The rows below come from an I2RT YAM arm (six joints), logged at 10 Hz.
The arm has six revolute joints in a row. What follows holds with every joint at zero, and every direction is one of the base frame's. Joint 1 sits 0.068 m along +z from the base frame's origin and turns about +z. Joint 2 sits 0.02 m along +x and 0.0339 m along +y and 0.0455 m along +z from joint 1 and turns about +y. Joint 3 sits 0.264 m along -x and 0.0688 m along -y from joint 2 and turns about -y. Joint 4 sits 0.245 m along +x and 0.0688 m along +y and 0.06 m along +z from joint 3 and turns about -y. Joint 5 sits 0.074 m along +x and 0.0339 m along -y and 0.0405 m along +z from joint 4 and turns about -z. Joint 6 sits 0.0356 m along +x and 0.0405 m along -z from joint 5 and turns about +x. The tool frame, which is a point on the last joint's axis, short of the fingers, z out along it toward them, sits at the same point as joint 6; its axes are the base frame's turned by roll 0, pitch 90 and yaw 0 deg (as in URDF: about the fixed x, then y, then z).
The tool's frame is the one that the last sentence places.
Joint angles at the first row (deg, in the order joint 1, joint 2, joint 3, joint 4, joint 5, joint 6):
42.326 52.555 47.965 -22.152 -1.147 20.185
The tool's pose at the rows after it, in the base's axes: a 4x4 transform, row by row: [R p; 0 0 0 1], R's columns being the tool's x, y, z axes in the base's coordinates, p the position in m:
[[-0.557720 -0.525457 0.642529 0.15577], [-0.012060 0.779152 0.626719 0.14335], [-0.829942 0.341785 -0.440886 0.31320], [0 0 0 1]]
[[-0.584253 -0.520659 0.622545 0.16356], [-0.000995 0.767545 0.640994 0.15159], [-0.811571 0.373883 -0.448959 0.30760], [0 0 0 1]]
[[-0.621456 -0.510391 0.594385 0.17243], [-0.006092 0.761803 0.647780 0.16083], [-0.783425 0.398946 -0.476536 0.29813], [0 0 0 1]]
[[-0.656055 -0.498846 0.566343 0.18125], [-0.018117 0.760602 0.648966 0.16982], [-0.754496 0.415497 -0.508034 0.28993], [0 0 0 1]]
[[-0.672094 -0.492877 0.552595 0.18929], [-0.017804 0.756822 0.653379 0.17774], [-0.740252 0.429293 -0.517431 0.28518], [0 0 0 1]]
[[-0.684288 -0.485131 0.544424 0.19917], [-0.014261 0.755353 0.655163 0.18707], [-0.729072 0.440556 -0.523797 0.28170], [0 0 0 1]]
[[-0.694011 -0.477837 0.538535 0.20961], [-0.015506 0.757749 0.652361 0.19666], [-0.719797 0.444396 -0.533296 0.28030], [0 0 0 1]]
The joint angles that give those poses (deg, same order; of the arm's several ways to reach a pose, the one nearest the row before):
42.327 53.669 47.966 -20.471 -1.759 21.518
42.324 56.424 47.987 -18.283 -3.138 23.157
42.326 59.878 48.075 -16.753 -4.514 24.534
42.327 63.462 48.818 -16.053 -5.649 25.497
42.326 66.411 49.625 -14.590 -6.371 26.239
42.326 69.843 51.090 -13.081 -6.764 26.961
42.325 73.363 53.363 -12.490 -6.875 27.331

